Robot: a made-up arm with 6 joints. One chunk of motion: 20 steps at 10 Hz.
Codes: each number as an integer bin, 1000 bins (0 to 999) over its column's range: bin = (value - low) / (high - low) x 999, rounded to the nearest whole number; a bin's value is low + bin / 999 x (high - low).
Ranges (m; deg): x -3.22..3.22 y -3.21..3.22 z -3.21..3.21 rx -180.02..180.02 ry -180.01..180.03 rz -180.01..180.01
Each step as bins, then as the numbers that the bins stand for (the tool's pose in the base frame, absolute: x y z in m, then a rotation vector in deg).
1 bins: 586 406 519 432 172 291
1 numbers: 0.5576 -0.5968 0.1253 -24.33 -118.02 -75.14
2 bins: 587 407 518 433 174 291
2 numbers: 0.5641 -0.5904 0.1189 -23.97 -117.30 -75.14
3 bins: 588 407 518 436 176 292
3 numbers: 0.5705 -0.5904 0.1189 -22.89 -116.58 -74.78
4 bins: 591 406 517 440 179 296
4 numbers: 0.5898 -0.5968 0.1125 -21.44 -115.50 -73.34
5 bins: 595 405 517 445 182 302
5 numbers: 0.6156 -0.6032 0.1125 -19.64 -114.42 -71.18
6 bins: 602 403 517 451 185 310
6 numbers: 0.6608 -0.6161 0.1125 -17.48 -113.34 -68.29
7 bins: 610 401 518 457 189 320
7 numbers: 0.7123 -0.6290 0.1189 -15.32 -111.89 -64.69
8 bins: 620 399 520 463 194 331
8 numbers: 0.7768 -0.6419 0.1317 -13.15 -110.09 -60.72
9 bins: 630 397 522 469 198 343
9 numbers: 0.8413 -0.6547 0.1446 -10.99 -108.65 -56.40
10 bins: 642 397 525 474 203 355
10 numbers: 0.9186 -0.6547 0.1639 -9.19 -106.85 -52.07
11 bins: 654 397 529 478 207 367
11 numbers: 0.9960 -0.6547 0.1896 -7.75 -105.41 -47.75
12 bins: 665 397 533 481 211 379
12 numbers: 1.0669 -0.6547 0.2153 -6.67 -103.97 -43.43
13 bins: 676 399 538 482 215 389
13 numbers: 1.1378 -0.6419 0.2474 -6.31 -102.52 -39.82
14 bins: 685 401 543 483 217 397
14 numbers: 1.1958 -0.6290 0.2795 -5.95 -101.80 -36.94
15 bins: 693 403 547 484 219 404
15 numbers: 1.2474 -0.6161 0.3053 -5.59 -101.08 -34.42
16 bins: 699 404 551 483 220 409
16 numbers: 1.2861 -0.6097 0.3310 -5.95 -100.72 -32.61
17 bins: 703 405 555 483 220 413
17 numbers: 1.3119 -0.6032 0.3567 -5.95 -100.72 -31.17
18 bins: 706 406 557 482 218 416
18 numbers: 1.3312 -0.5968 0.3695 -6.31 -101.44 -30.09
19 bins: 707 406 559 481 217 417
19 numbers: 1.3376 -0.5968 0.3824 -6.67 -101.80 -29.73
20 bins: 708 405 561 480 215 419
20 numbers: 1.3441 -0.6032 0.3952 -7.03 -102.52 -29.01
